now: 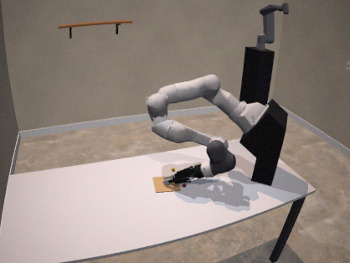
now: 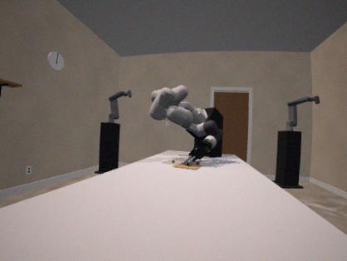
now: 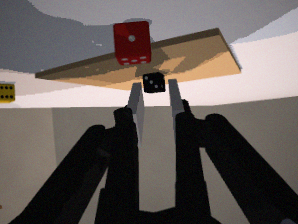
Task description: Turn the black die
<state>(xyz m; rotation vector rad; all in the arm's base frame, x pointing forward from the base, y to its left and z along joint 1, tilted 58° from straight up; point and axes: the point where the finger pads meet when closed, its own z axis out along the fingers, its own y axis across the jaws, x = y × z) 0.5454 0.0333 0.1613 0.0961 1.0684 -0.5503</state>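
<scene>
Now: the black die 2 cm below my hand, 1 cm to the right of it and 1 cm ahead of it. The rest, counted from my hand: yellow die (11 cm to the right, 9 cm behind, 3 cm below); then tan mat (3 cm below, 1 cm to the right, 1 cm ahead); then red die (7 cm behind, 5 cm to the left, 3 cm below).
</scene>
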